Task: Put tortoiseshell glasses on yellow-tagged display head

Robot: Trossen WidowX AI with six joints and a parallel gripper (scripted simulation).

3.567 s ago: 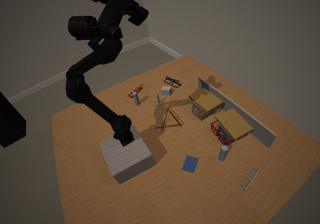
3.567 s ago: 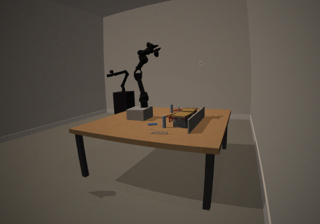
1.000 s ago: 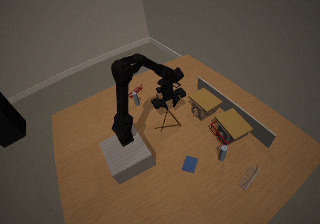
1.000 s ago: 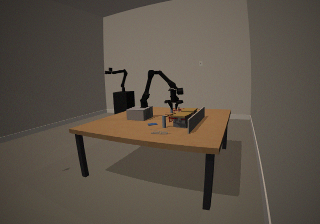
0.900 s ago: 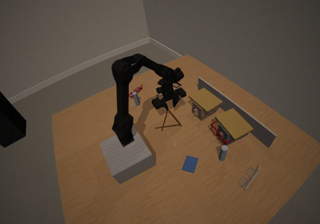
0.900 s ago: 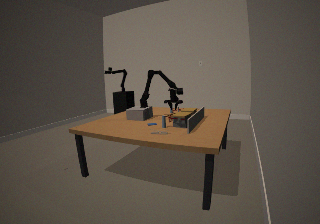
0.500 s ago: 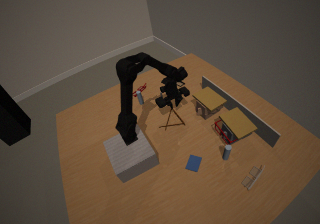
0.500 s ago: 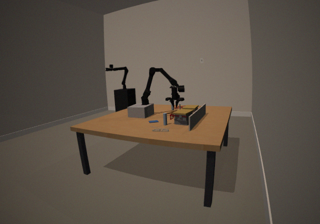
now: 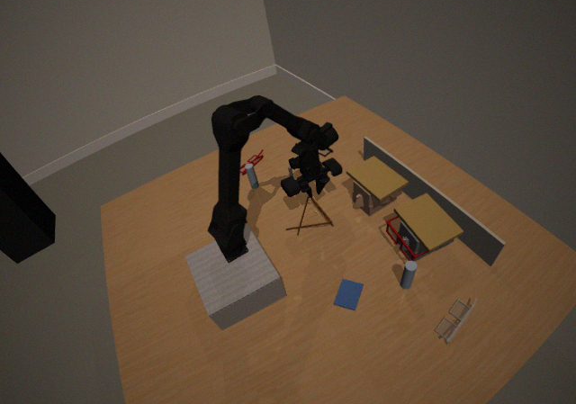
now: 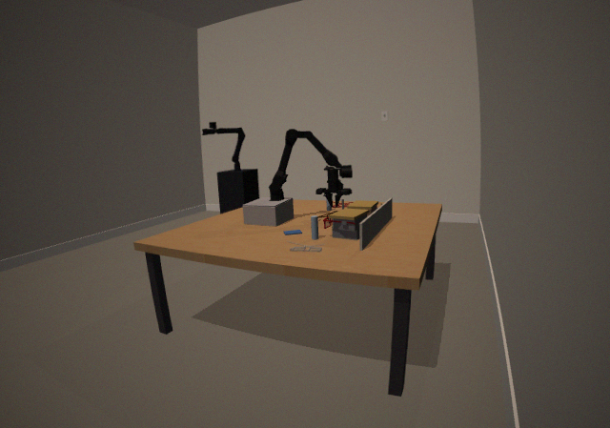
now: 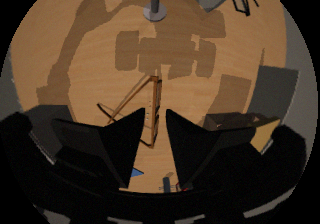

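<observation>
The grey stand lies 150 mm to the left of my gripper tip, 40 mm below it and 10 mm ahead of it. Round my gripper tip: pale head (150 mm ahead, 90 mm to the right, 10 mm below); white block (200 mm to the left, 100 mm ahead, 40 mm below); blue pad (310 mm to the right, 110 mm behind, 60 mm below).
</observation>
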